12 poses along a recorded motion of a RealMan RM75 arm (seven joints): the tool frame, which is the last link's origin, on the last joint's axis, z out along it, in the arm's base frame.
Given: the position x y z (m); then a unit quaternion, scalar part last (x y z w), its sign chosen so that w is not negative.
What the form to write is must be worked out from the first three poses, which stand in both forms.
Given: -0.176 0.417 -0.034 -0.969 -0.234 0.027 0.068
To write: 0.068 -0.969 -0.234 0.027 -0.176 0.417 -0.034
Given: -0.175 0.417 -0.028 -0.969 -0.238 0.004 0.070
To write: 0.070 -0.969 -0.238 0.004 -0.175 0.417 -0.028
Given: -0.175 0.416 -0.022 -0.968 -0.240 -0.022 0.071
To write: 0.071 -0.968 -0.240 -0.022 -0.175 0.416 -0.022
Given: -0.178 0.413 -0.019 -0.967 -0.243 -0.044 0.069
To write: 0.069 -0.967 -0.243 -0.044 -0.178 0.413 -0.019
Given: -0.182 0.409 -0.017 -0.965 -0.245 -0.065 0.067
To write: 0.067 -0.965 -0.245 -0.065 -0.182 0.409 -0.017
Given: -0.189 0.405 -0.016 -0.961 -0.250 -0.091 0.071
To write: 0.071 -0.961 -0.250 -0.091 -0.189 0.405 -0.016
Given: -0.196 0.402 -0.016 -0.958 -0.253 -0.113 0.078
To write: 0.078 -0.958 -0.253 -0.113 -0.196 0.402 -0.016
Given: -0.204 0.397 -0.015 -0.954 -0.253 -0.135 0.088
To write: 0.088 -0.954 -0.253 -0.135 -0.204 0.397 -0.015
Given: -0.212 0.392 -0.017 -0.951 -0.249 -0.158 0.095
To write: 0.095 -0.951 -0.249 -0.158 -0.212 0.392 -0.017
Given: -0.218 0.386 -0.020 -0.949 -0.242 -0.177 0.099
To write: 0.099 -0.949 -0.242 -0.177 -0.218 0.386 -0.020
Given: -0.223 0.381 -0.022 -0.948 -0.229 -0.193 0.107
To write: 0.107 -0.948 -0.229 -0.193 -0.223 0.381 -0.022
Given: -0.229 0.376 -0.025 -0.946 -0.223 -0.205 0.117
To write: 0.117 -0.946 -0.223 -0.205 -0.229 0.376 -0.025
